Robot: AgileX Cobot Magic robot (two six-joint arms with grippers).
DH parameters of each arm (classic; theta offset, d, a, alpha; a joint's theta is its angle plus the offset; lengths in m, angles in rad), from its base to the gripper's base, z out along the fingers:
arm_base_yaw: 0 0.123 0 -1.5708
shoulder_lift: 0.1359 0 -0.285 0
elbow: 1.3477 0 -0.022 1.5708
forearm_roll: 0 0.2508 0 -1.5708
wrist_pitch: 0 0 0.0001 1.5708
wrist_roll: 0 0.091 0 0
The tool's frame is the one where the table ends.
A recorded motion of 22 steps. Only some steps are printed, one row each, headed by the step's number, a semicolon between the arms.
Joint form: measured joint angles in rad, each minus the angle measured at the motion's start. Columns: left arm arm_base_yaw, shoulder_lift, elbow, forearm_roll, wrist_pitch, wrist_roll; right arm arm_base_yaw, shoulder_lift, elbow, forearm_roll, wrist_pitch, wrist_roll.
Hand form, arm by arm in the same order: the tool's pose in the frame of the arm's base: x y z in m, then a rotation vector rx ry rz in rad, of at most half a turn. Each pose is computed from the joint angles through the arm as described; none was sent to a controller.
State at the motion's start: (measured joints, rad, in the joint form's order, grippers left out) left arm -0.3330 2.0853 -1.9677 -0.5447 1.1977 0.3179; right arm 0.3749 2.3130 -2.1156 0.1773 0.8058 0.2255
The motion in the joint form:
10: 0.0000 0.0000 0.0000 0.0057 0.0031 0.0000; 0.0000 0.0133 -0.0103 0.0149 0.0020 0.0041
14: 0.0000 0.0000 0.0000 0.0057 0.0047 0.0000; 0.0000 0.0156 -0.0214 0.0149 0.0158 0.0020
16: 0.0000 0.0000 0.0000 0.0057 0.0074 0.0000; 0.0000 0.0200 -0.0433 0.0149 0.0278 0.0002
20: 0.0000 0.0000 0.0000 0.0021 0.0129 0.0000; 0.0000 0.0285 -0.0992 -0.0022 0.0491 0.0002
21: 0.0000 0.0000 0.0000 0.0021 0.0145 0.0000; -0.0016 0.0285 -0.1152 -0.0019 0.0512 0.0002
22: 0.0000 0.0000 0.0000 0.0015 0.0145 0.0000; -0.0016 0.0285 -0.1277 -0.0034 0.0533 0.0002
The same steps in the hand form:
10: 0.4153 -0.1897 0.2904 0.7242 2.6189 -0.7486; 0.4872 0.2052 0.2243 -0.0748 2.5337 0.4766
14: 0.4152 -0.1897 0.2903 0.7251 2.6201 -0.7490; 0.4872 0.2054 0.2257 -0.0804 2.5384 0.4756
16: 0.4149 -0.1897 0.2903 0.7268 2.6223 -0.7497; 0.4883 0.2060 0.2295 -0.0858 2.5326 0.4779
20: 0.4144 -0.1899 0.2903 0.7289 2.6258 -0.7561; 0.4914 0.2062 0.2408 -0.1010 2.5043 0.4675
21: 0.4142 -0.1899 0.2902 0.7299 2.6270 -0.7565; 0.4924 0.2058 0.2456 -0.1000 2.4903 0.4717
22: 0.4142 -0.1899 0.2903 0.7297 2.6269 -0.7573; 0.4929 0.2059 0.2493 -0.1017 2.4797 0.4732

